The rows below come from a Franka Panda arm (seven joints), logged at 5 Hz.
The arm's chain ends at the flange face. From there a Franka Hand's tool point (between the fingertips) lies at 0.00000 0.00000 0.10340 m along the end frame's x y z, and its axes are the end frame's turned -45 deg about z.
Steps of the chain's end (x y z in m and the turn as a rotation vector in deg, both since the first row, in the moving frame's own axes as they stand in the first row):
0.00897 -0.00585 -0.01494 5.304 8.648 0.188
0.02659 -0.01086 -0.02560 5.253 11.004 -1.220
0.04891 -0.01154 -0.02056 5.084 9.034 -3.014
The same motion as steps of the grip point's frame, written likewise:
0.02818 0.00648 -0.01656 -2.365 9.866 0.188
0.04715 0.01819 -0.02793 -4.067 11.495 -1.220
0.06079 0.03096 -0.02225 -2.793 9.983 -3.014

